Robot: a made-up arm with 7 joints. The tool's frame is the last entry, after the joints.
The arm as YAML. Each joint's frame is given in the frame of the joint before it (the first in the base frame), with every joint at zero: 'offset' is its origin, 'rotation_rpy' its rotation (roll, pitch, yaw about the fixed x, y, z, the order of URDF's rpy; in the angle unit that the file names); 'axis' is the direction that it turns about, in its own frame. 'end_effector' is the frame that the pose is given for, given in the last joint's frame.
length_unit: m
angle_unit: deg
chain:
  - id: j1
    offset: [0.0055, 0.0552, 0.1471]
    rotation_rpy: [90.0, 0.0, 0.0]
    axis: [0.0, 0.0, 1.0]
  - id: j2
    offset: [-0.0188, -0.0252, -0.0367]
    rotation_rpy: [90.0, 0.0, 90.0]
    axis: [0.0, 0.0, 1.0]
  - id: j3
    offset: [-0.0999, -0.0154, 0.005]
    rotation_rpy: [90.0, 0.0, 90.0]
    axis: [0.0, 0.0, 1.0]
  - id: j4
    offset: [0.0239, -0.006, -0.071]
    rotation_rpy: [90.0, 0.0, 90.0]
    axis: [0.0, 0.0, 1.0]
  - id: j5
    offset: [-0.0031, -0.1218, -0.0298]
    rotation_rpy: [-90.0, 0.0, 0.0]
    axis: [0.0, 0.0, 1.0]
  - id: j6
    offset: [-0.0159, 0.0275, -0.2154]
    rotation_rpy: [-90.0, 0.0, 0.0]
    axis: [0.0, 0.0, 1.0]
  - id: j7
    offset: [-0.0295, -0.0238, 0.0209]
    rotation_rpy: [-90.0, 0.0, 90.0]
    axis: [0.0, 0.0, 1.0]
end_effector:
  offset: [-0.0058, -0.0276, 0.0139]
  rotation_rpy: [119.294, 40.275, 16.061]
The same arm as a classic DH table. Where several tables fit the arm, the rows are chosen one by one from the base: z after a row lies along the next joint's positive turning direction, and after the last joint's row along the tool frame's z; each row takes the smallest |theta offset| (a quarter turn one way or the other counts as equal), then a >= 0, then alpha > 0; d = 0 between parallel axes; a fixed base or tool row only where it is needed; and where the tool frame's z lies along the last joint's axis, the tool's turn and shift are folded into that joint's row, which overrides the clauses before.
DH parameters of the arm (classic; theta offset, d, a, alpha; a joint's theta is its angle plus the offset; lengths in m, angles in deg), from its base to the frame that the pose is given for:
base (fixed): 0 0.1471 0.0055 90
j1: -90 -0.0919 0.0252 -90
j2: 90 -0.0138 0.0154 -90
j3: 90 -0.1709 0.006 -90
j4: 0 -0.0059 0.0031 90
j5: 0 -0.3372 0.0159 90
j6: 90 0.0484 0.0238 90
j7: -3.87 0.0546 0.0039 -111.92
tool (fixed): 135.83 0.0301 0 0

